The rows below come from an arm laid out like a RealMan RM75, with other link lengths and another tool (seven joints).
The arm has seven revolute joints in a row. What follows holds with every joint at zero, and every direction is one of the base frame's.
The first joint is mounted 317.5 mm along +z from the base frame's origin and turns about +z.
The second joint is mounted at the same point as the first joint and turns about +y.
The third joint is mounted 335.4 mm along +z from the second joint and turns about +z.
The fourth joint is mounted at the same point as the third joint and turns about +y.
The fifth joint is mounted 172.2 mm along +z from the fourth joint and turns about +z.
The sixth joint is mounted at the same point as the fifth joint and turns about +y.
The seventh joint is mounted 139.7 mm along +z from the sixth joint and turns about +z.
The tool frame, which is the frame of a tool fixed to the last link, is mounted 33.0 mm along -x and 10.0 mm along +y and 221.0 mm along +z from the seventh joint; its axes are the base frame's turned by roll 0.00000, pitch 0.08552 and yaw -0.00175 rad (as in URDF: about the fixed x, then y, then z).
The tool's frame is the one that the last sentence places.
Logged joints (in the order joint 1, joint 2, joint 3, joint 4, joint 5, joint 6, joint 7), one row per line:
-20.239 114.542 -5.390 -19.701 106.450 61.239 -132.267
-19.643 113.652 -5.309 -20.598 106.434 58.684 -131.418
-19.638 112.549 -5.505 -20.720 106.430 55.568 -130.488
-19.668 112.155 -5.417 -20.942 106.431 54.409 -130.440
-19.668 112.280 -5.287 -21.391 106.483 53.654 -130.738
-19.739 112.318 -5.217 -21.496 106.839 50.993 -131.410
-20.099 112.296 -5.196 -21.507 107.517 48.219 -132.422
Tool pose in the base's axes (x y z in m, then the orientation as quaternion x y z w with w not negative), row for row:
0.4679 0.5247 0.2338 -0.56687 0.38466 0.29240 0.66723
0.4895 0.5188 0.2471 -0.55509 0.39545 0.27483 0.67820
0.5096 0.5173 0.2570 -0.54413 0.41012 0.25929 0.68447
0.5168 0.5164 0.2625 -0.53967 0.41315 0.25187 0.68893
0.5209 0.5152 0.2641 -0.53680 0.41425 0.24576 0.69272
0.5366 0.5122 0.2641 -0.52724 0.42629 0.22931 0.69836
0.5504 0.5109 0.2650 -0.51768 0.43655 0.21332 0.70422
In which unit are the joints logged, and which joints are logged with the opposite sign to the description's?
The joints are logged in degrees. Opposite sign: joint 1.
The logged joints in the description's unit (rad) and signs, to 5 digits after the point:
0.35324 1.99914 -0.09407 -0.34385 1.85790 1.06882 -2.30849
0.34284 1.98360 -0.09266 -0.35950 1.85762 1.02423 -2.29368
0.34275 1.96435 -0.09608 -0.36163 1.85755 0.96984 -2.27745
0.34327 1.95747 -0.09454 -0.36551 1.85757 0.94962 -2.27661
0.34327 1.95966 -0.09228 -0.37334 1.85848 0.93644 -2.28181
0.34451 1.96032 -0.09105 -0.37518 1.86469 0.89000 -2.29354
0.35079 1.95993 -0.09069 -0.37537 1.87653 0.84158 -2.31120

